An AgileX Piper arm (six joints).
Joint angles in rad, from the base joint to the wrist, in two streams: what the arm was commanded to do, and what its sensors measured. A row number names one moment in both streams.
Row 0, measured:
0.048, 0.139, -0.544, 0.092, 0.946, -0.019
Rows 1 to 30, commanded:
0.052, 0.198, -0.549, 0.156, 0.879, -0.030
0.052, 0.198, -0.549, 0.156, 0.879, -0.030
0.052, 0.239, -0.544, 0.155, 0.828, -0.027
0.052, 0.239, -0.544, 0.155, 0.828, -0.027
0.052, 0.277, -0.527, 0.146, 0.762, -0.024
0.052, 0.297, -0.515, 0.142, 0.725, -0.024
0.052, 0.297, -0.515, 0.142, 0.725, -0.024
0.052, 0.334, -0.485, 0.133, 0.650, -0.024
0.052, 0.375, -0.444, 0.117, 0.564, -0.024
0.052, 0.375, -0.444, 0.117, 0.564, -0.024
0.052, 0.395, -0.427, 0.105, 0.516, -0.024
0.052, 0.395, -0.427, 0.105, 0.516, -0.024
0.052, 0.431, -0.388, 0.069, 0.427, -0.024
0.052, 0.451, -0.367, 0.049, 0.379, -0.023
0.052, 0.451, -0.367, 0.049, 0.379, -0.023
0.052, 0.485, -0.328, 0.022, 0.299, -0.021
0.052, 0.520, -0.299, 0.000, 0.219, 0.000
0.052, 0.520, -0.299, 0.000, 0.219, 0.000
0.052, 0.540, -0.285, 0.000, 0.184, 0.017
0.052, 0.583, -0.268, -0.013, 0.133, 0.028
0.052, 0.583, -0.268, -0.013, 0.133, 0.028
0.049, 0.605, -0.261, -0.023, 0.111, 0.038
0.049, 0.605, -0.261, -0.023, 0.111, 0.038
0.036, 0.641, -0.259, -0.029, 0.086, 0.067
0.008, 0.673, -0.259, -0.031, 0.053, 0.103
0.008, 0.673, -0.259, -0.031, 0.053, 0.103
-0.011, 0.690, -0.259, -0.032, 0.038, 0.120
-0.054, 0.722, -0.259, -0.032, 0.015, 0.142
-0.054, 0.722, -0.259, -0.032, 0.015, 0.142
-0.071, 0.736, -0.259, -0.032, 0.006, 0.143
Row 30, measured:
-0.028, 0.703, -0.264, -0.023, 0.056, 0.118
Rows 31 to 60, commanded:
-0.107, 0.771, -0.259, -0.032, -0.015, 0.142
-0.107, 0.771, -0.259, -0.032, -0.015, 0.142
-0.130, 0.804, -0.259, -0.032, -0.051, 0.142
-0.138, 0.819, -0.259, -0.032, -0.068, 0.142
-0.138, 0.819, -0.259, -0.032, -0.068, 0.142
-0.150, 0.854, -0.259, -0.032, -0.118, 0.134
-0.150, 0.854, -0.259, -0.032, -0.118, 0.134
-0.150, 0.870, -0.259, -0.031, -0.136, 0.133
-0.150, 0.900, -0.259, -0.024, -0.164, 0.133
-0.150, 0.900, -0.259, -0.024, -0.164, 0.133
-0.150, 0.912, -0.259, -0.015, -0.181, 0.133
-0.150, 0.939, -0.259, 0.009, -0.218, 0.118
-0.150, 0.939, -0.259, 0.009, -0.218, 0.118
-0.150, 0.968, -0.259, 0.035, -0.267, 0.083
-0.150, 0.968, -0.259, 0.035, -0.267, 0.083
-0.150, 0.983, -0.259, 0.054, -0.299, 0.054
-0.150, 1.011, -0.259, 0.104, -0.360, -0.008
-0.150, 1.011, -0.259, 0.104, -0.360, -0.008
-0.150, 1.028, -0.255, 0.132, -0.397, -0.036
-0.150, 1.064, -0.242, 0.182, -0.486, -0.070
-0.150, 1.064, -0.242, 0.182, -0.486, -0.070
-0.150, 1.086, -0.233, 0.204, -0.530, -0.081
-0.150, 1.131, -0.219, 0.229, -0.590, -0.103
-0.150, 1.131, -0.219, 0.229, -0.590, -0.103
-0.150, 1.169, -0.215, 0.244, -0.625, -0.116
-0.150, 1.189, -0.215, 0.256, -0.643, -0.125
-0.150, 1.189, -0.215, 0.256, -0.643, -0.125
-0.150, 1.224, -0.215, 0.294, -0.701, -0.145
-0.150, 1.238, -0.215, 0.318, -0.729, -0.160
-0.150, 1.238, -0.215, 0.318, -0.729, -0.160
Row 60, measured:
-0.144, 1.206, -0.215, 0.263, -0.637, -0.119
